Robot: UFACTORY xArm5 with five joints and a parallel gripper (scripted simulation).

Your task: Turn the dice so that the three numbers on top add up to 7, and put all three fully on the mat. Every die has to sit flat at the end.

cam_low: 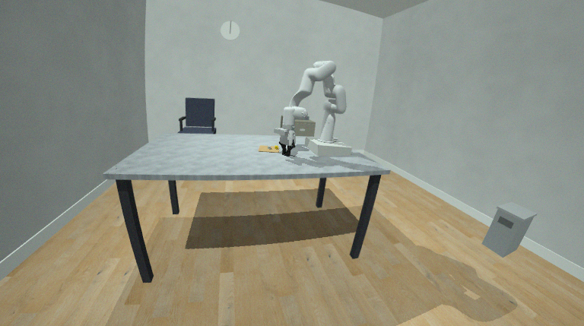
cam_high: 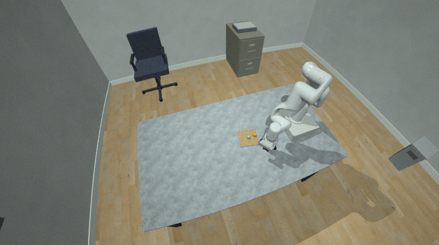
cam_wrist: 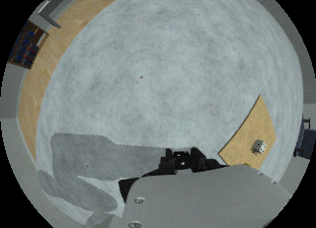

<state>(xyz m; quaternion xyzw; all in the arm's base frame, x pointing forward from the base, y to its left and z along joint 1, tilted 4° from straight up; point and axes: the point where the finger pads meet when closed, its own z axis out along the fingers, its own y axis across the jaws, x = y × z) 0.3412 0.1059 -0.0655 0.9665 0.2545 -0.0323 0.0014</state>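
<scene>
The black die lies 10 mm below my hand. From my hand the other things lie so: white die 80 mm ahead, 140 mm to the right, 10 mm below; then yellow die 30 mm ahead, 140 mm to the right, 10 mm below; then tan mat 80 mm ahead, 140 mm to the right, 20 mm below.
</scene>
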